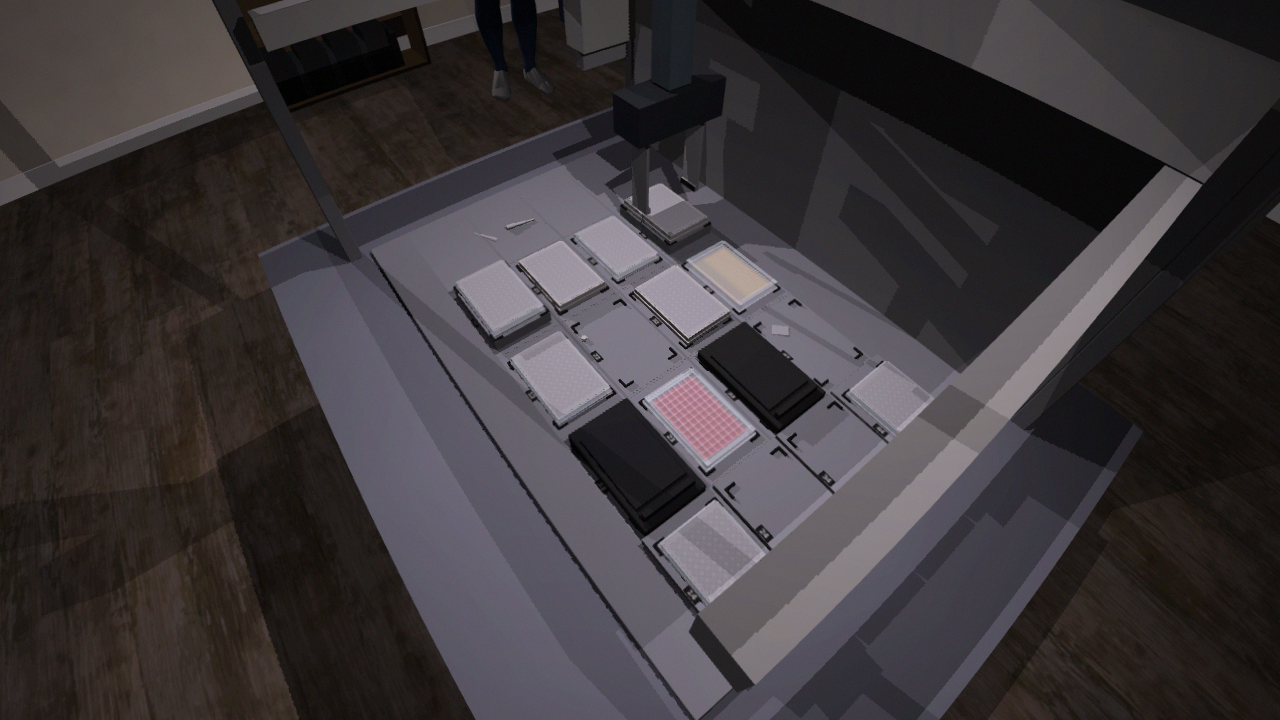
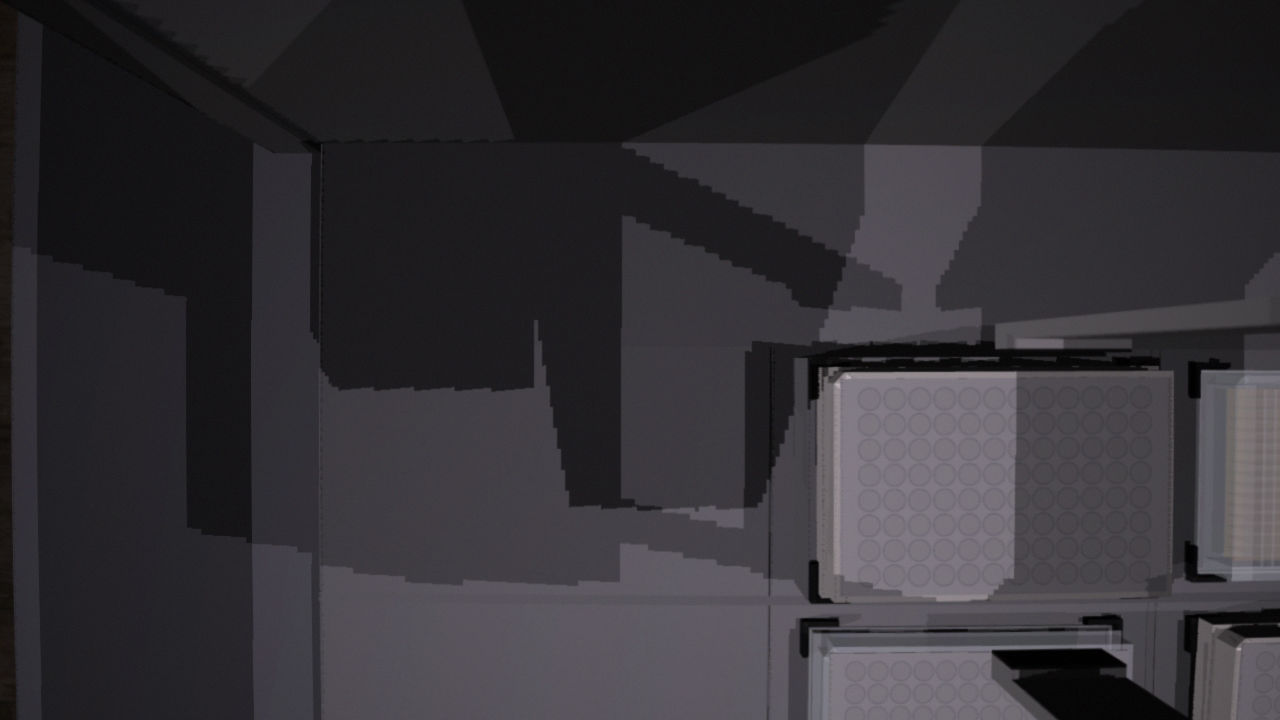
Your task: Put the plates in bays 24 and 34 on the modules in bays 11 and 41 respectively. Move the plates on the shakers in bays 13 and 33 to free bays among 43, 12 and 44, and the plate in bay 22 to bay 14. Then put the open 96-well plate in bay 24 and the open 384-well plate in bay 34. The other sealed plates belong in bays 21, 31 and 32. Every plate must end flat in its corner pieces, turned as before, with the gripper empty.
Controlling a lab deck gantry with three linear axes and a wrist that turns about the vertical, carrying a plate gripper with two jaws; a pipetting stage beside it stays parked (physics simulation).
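Frame: origin at the robot's base, x ahead, y left, z up, level; centimetres.
Seen in the pictures: gripper, between the fingertips: (image 1: 665, 197) (image 2: 1049, 501); robot's base, origin of its link: (image 1: 459, 297).
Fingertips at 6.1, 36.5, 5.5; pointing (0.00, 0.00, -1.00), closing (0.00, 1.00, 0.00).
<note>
Pixels of each thing's top centre, then the offset from my fingertips to it, as dx, dy, dz.
- pale sealed plate, centre of its top: (image 2: 1006, 486) (image 1: 665, 208) +0.0, +0.0, -2.2
- open plate with red wells, centre of its top: (image 1: 699, 413) +33.1, -21.6, -4.1
- yellowish open plate, centre of its top: (image 1: 731, 270) +16.7, -0.2, -4.1
- small pale slip, centre of its top: (image 1: 780, 330) +29.4, -1.9, -5.4
My gripper (image 1: 665, 197) (image 2: 1063, 501) is open around the rear corner plate, one jaw beyond each long side. That pale sealed plate (image 1: 675, 205) (image 2: 939, 483) lies between corner pieces. An open plate with red wells (image 1: 699, 418) is near the middle. A yellowish open plate (image 1: 732, 274) (image 2: 1253, 474) is near the back wall. Other pale plates (image 1: 499, 298) (image 1: 561, 273) (image 1: 617, 246) (image 1: 682, 302) (image 1: 561, 377) (image 1: 711, 548) (image 1: 888, 396) sit in bays; the front beam partly hides the last two. Bay numbers are not readable.
Two black stepped blocks (image 1: 637, 465) (image 1: 760, 374) stand among the plates. Loose slim pieces (image 1: 519, 223) (image 1: 485, 236) lie at the left rear, and a small pale slip (image 1: 780, 330) lies on the right. A thick beam (image 1: 948, 465) crosses the front. A wall (image 1: 895, 223) borders the right side.
</note>
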